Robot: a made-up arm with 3 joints. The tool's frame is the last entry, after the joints.
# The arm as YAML. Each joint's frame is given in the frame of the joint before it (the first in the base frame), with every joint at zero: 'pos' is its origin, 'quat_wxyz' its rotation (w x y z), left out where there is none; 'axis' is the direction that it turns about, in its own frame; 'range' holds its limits. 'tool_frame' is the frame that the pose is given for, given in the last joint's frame.
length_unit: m
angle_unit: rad
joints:
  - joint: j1
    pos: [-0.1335, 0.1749, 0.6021]
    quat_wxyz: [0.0, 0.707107, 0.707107, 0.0]
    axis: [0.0, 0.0, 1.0]
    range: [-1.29, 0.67]
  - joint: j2
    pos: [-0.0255, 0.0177, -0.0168]
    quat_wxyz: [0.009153, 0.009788, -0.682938, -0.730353]
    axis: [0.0, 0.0, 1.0]
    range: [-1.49, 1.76]
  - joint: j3
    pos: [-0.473, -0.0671, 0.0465]
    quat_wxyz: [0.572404, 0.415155, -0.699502, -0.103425]
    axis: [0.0, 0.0, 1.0]
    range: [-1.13, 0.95]
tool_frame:
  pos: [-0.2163, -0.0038, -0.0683]
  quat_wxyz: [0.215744, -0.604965, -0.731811, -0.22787]
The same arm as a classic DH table. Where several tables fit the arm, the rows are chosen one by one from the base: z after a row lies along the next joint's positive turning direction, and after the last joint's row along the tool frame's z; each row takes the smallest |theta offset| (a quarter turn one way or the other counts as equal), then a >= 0, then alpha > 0; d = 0 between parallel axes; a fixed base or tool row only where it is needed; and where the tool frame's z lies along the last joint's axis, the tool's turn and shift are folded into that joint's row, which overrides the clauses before.
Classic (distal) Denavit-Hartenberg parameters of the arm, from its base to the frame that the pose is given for. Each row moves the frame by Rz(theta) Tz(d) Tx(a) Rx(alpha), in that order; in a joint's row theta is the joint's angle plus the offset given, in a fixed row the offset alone. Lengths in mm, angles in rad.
base (fixed): a -220.0, alpha 3.1416, d 0.0, theta offset -0.9188
j1: a 25.0, alpha 1.5037, d -620.1, theta offset 0.6788
j2: a -102.4, alpha 1.9000, d 224.4, theta offset -1.2157
j3: a -216.1, alpha -2.5032, d 439.3, theta offset 0.9237
tool (fixed): a 0.0, alpha 0.0000, d 18.0, theta offset -1.6927
Joint limits (rad, base to tool): -1.2900..0.6700 -1.4900..1.7600 -1.1300..0.9500

